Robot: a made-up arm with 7 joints. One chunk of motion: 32 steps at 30 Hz.
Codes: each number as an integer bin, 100 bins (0 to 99) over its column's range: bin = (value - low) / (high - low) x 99, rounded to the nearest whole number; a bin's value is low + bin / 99 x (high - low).
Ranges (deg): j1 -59..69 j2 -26..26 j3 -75..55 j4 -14..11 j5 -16..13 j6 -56..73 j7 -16..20
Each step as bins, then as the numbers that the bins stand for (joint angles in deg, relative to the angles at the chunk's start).
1 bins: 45 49 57 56 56 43 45
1 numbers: -0.82 -0.26 -0.15 0.14 0.40 0.03 0.36
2 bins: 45 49 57 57 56 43 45
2 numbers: -0.82 -0.26 -0.15 0.39 0.40 0.03 0.36
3 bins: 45 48 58 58 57 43 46
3 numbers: -0.82 -0.79 1.16 0.65 0.70 0.03 0.73
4 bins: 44 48 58 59 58 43 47
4 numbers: -2.11 -0.79 1.16 0.90 0.99 0.03 1.09
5 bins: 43 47 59 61 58 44 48
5 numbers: -3.40 -1.31 2.47 1.40 0.99 1.33 1.45
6 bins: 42 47 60 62 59 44 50
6 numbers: -4.70 -1.31 3.79 1.66 1.28 1.33 2.18
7 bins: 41 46 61 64 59 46 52
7 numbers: -5.99 -1.84 5.10 2.16 1.28 3.94 2.91
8 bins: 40 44 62 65 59 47 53
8 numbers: -7.28 -2.89 6.41 2.41 1.28 5.24 3.27
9 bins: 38 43 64 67 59 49 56
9 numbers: -9.87 -3.41 9.04 2.92 1.28 7.85 4.36
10 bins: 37 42 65 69 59 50 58
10 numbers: -11.16 -3.94 10.35 3.42 1.28 9.15 5.09
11 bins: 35 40 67 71 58 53 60
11 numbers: -13.75 -4.99 12.98 3.93 0.99 13.06 5.82
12 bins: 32 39 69 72 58 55 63
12 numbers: -17.63 -5.52 15.61 4.18 0.99 15.67 6.91
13 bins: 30 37 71 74 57 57 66
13 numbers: -20.21 -6.57 18.23 4.69 0.70 18.27 8.00
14 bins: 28 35 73 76 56 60 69
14 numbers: -22.80 -7.62 20.86 5.19 0.40 22.18 9.09
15 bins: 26 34 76 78 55 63 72
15 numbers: -25.38 -8.14 24.80 5.70 0.11 26.09 10.18
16 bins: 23 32 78 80 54 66 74
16 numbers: -29.26 -9.19 27.42 6.20 -0.18 30.00 10.91
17 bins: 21 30 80 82 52 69 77
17 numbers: -31.85 -10.24 30.05 6.71 -0.77 33.91 12.00
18 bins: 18 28 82 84 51 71 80
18 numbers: -35.73 -11.29 32.68 7.21 -1.06 36.52 13.09
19 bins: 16 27 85 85 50 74 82
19 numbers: -38.31 -11.82 36.62 7.46 -1.35 40.42 13.82
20 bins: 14 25 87 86 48 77 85
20 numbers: -40.90 -12.87 39.24 7.72 -1.94 44.33 14.91
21 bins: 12 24 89 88 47 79 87
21 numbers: -43.48 -13.39 41.87 8.22 -2.23 46.94 15.64
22 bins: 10 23 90 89 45 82 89
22 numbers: -46.07 -13.92 43.18 8.47 -2.82 50.85 16.36
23 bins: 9 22 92 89 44 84 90
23 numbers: -47.36 -14.44 45.81 8.47 -3.11 53.45 16.73
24 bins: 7 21 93 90 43 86 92
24 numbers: -49.95 -14.97 47.12 8.73 -3.40 56.06 17.45
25 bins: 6 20 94 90 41 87 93
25 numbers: -51.24 -15.49 48.43 8.73 -3.99 57.36 17.82
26 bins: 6 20 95 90 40 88 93
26 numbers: -51.24 -15.49 49.75 8.73 -4.28 58.67 17.82
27 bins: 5 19 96 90 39 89 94
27 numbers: -52.54 -16.02 51.06 8.73 -4.58 59.97 18.18
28 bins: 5 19 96 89 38 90 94
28 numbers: -52.54 -16.02 51.06 8.47 -4.87 61.27 18.18
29 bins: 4 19 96 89 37 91 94
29 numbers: -53.83 -16.02 51.06 8.47 -5.16 62.58 18.18
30 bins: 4 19 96 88 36 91 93
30 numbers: -53.83 -16.02 51.06 8.22 -5.45 62.58 17.82
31 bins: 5 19 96 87 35 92 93
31 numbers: -52.54 -16.02 51.06 7.97 -5.75 63.88 17.82
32 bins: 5 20 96 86 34 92 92
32 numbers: -52.54 -15.49 51.06 7.72 -6.04 63.88 17.45
